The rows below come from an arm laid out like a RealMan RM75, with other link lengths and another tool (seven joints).
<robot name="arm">
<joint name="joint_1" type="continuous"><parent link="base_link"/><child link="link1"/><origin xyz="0.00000 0.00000 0.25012" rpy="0.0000 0.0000 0.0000"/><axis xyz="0 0 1"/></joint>
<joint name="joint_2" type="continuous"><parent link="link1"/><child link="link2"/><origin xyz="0.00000 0.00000 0.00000" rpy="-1.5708 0.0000 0.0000"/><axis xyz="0 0 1"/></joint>
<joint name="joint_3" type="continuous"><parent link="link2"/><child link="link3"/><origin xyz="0.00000 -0.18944 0.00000" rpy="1.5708 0.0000 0.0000"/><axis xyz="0 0 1"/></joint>
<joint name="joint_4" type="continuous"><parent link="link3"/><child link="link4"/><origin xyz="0.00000 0.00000 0.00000" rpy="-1.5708 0.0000 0.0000"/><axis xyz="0 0 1"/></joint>
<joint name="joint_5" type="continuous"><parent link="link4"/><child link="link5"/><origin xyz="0.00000 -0.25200 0.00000" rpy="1.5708 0.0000 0.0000"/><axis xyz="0 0 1"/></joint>
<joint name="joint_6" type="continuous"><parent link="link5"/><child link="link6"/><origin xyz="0.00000 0.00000 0.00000" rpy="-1.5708 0.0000 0.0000"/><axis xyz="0 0 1"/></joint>
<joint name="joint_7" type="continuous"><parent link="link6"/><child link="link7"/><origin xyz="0.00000 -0.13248 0.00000" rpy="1.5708 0.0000 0.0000"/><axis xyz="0 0 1"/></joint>
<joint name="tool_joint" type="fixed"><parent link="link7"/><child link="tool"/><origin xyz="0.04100 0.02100 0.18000" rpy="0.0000 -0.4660 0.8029"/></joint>
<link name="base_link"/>
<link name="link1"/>
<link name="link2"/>
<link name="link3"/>
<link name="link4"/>
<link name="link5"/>
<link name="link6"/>
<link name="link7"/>
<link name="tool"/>
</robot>
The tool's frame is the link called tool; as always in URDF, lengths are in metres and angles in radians. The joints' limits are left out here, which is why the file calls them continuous.
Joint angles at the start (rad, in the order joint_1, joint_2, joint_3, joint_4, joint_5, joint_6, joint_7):
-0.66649, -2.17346, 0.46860, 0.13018, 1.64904, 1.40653, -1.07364
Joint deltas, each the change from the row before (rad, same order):
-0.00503, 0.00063, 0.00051, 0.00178, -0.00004, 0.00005, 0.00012
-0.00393, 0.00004, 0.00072, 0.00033, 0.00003, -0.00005, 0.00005
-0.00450, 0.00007, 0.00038, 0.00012, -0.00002, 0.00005, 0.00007
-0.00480, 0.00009, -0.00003, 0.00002, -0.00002, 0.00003, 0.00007
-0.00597, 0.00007, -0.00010, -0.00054, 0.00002, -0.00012, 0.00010
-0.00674, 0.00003, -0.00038, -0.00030, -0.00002, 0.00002, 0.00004
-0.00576, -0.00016, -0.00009, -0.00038, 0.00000, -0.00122, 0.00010
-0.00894, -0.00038, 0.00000, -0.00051, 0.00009, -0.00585, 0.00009
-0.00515, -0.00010, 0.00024, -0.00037, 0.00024, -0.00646, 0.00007
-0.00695, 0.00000, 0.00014, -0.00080, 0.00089, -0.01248, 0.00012
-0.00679, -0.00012, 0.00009, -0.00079, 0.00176, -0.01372, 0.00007
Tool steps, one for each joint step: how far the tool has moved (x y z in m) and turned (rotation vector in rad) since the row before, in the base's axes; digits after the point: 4 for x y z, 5 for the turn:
0.0020, 0.0006, 0.0005, 0.00150, 0.00173, -0.00606
0.0017, 0.0001, -0.0001, -0.00018, 0.00066, -0.00446
0.0019, 0.0002, 0.0000, -0.00005, 0.00031, -0.00482
0.0020, 0.0003, 0.0000, 0.00015, 0.00007, -0.00484
0.0025, 0.0003, -0.0001, -0.00025, -0.00014, -0.00568
0.0029, 0.0004, 0.0000, 0.00007, -0.00034, -0.00644
0.0022, 0.0004, -0.0003, -0.00021, 0.00046, -0.00468
0.0027, 0.0013, -0.0011, -0.00033, 0.00327, -0.00433
0.0009, 0.0013, -0.0011, -0.00023, 0.00416, -0.00032
0.0004, 0.0023, -0.0022, -0.00042, 0.00823, 0.00240
0.0001, 0.0023, -0.0026, -0.00088, 0.00944, 0.00314

